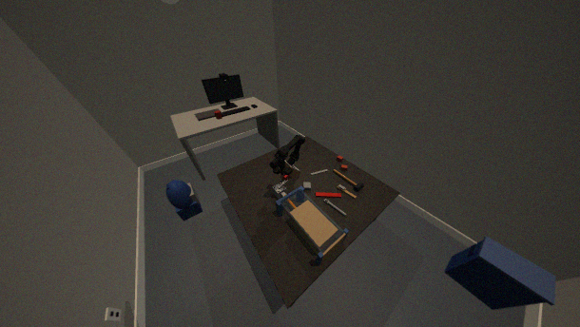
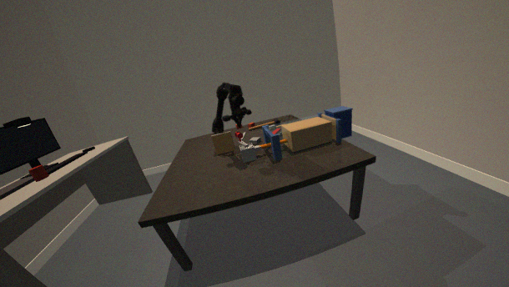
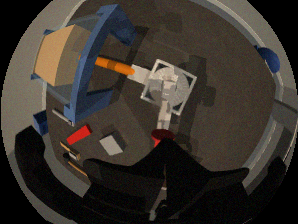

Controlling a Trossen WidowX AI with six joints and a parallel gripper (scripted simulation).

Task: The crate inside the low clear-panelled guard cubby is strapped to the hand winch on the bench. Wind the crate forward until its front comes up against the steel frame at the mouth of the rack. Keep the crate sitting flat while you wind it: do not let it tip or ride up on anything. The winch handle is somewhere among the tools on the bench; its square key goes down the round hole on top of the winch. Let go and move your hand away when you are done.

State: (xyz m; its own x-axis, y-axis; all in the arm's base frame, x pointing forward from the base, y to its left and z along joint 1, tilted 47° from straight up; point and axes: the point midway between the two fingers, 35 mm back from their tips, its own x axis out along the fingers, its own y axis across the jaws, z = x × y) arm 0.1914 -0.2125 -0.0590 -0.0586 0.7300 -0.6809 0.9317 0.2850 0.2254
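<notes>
My gripper tip is 8 cm above the red knob, 5 cm to the right of it and 2 cm past it. Round my gripper tip: winch handle (11 cm below, 1 cm to the left, 1 cm behind); grey hand winch (18 cm below, 6 cm to the right); blue frame (18 cm ahead, 11 cm below, 3 cm to the right).
</notes>
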